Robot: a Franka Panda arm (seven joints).
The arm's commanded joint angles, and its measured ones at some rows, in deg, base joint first. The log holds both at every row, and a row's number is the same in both.
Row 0, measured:
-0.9, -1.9, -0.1, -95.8, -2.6, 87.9, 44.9
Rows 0 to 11, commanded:
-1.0, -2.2, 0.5, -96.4, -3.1, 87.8, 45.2
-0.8, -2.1, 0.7, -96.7, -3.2, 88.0, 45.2
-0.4, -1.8, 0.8, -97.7, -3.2, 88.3, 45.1
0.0, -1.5, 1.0, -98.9, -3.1, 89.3, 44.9
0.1, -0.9, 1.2, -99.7, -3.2, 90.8, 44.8
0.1, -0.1, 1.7, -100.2, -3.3, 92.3, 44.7
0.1, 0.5, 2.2, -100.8, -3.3, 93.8, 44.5
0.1, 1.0, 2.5, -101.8, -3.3, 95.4, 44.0
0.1, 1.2, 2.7, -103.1, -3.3, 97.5, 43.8
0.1, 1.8, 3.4, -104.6, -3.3, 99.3, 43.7
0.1, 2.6, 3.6, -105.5, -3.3, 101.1, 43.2
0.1, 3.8, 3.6, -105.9, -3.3, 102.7, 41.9
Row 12, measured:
0.4, 2.4, 2.6, -103.0, -2.6, 98.0, 44.3
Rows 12 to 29, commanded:
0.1, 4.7, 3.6, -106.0, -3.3, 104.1, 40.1
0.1, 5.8, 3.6, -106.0, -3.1, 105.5, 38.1
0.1, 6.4, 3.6, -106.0, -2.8, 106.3, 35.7
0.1, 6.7, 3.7, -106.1, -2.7, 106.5, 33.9
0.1, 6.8, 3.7, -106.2, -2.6, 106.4, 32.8
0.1, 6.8, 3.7, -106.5, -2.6, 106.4, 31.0
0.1, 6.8, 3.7, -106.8, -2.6, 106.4, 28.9
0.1, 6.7, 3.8, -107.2, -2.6, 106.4, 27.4
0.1, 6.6, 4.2, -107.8, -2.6, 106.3, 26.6
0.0, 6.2, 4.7, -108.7, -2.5, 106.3, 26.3
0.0, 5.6, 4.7, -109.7, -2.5, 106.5, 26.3
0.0, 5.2, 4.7, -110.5, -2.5, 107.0, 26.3
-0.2, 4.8, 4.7, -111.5, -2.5, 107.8, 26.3
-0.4, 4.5, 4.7, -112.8, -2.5, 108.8, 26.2
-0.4, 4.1, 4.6, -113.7, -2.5, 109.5, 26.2
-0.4, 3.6, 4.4, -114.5, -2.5, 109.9, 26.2
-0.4, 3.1, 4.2, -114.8, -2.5, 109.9, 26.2
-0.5, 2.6, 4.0, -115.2, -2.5, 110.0, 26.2
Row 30, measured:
0.2, 6.0, 4.1, -111.7, -2.6, 108.0, 27.4
